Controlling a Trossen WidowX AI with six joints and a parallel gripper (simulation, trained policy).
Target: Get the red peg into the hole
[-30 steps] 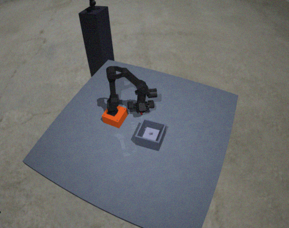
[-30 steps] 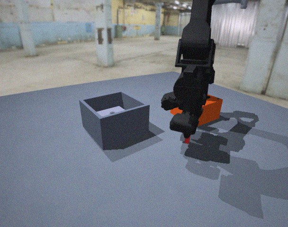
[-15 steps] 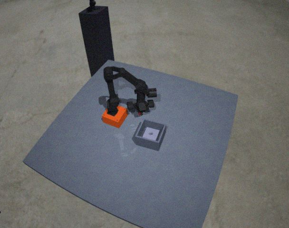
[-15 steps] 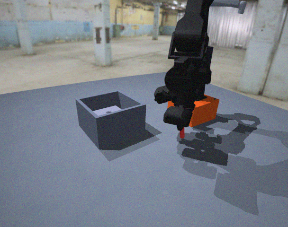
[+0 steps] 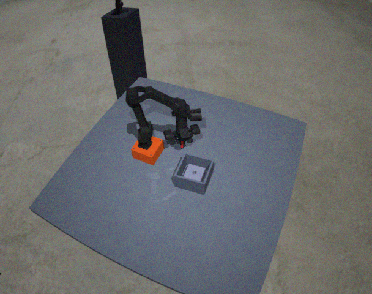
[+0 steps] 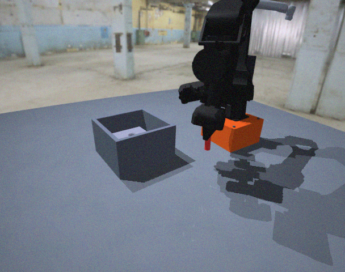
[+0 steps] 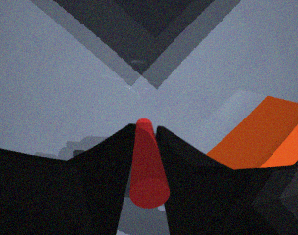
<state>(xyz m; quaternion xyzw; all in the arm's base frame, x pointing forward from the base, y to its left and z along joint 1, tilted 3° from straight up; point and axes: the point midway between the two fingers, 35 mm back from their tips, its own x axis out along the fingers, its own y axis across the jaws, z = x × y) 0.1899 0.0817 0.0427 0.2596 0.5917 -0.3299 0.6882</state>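
Right now the pale plate is 14 cm to the right of my gripper tip, 13 cm ahead of it and 3 cm below it. The rest, counted from my gripper tip: red peg 1 cm above; grey box 14 cm to the right, 13 cm ahead, 5 cm below.
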